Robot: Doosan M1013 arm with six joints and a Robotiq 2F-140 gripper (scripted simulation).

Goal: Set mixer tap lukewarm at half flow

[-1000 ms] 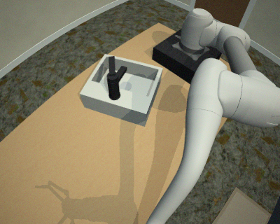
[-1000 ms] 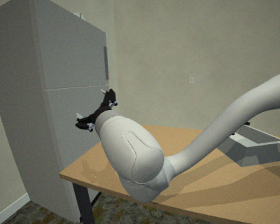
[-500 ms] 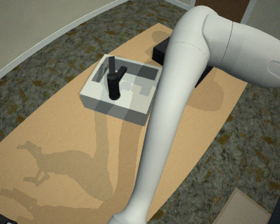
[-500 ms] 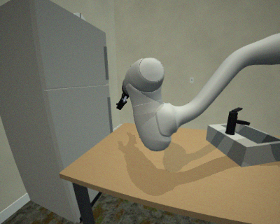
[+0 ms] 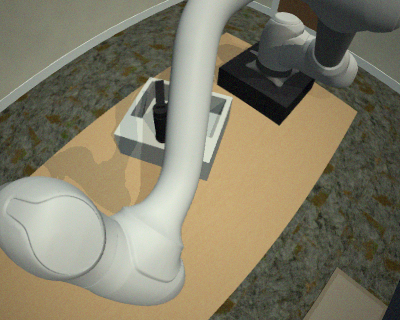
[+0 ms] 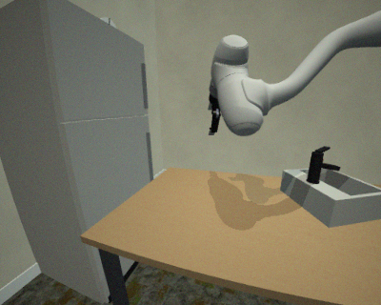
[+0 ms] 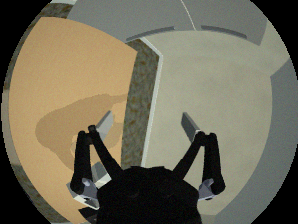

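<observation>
The lever is 52 cm behind my hand, 5 cm to the right of it and 13 cm below it. The rest, counted from my hand: white sink basin 60 cm behind, 7 cm to the right, 36 cm below; then black mixer tap 51 cm behind, 3 cm to the right, 17 cm below.
</observation>
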